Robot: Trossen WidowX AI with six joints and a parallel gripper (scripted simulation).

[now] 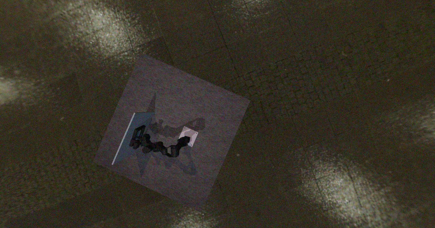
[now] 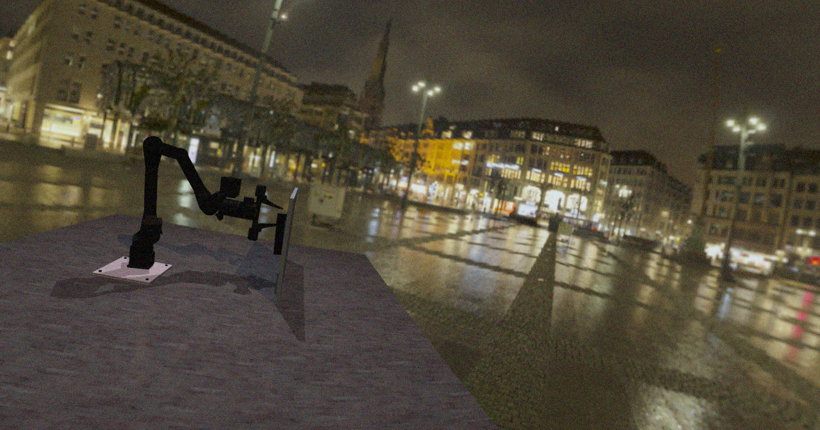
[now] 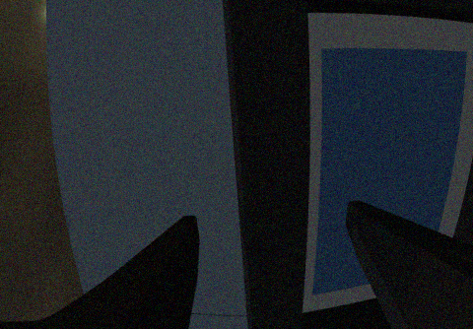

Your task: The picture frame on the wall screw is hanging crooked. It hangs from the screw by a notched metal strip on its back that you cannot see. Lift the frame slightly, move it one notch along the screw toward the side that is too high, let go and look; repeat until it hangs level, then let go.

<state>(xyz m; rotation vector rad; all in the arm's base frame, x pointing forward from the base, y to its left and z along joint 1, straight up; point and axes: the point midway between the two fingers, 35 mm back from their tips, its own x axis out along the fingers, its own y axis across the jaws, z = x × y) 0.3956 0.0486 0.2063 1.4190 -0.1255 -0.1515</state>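
Right now my gripper tip is 50 mm above the picture frame, 10 mm to the left of it and 10 mm short of it. The rest, counted from my gripper tip: wall panel: 60 mm below, 20 mm ahead, 10 mm to the right.
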